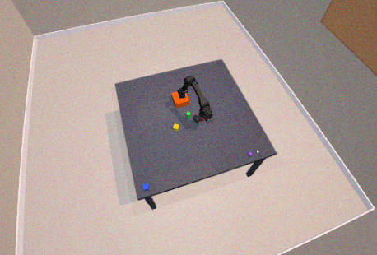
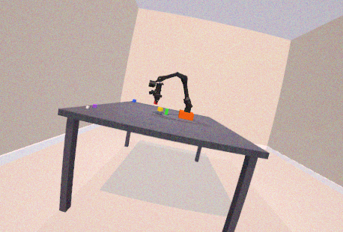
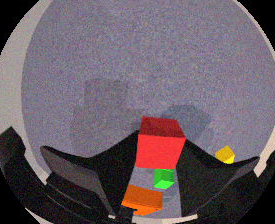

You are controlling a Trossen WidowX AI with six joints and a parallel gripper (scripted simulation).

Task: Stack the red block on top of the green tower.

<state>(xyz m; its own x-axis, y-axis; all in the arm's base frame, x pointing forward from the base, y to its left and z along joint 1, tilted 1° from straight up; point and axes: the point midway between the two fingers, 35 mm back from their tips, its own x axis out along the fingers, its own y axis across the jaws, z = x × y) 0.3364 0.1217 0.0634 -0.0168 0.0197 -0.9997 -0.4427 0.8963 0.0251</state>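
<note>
My gripper tip is 170 mm to the left of the tiny grey piece, 90 mm above it and 50 mm past it. From my gripper tip the other things lie so: purple piece: 400 mm ahead, 360 mm to the left, 90 mm below; small red block: 10 mm above; yellow block: 250 mm to the right, 80 mm below, 10 mm behind.
</note>
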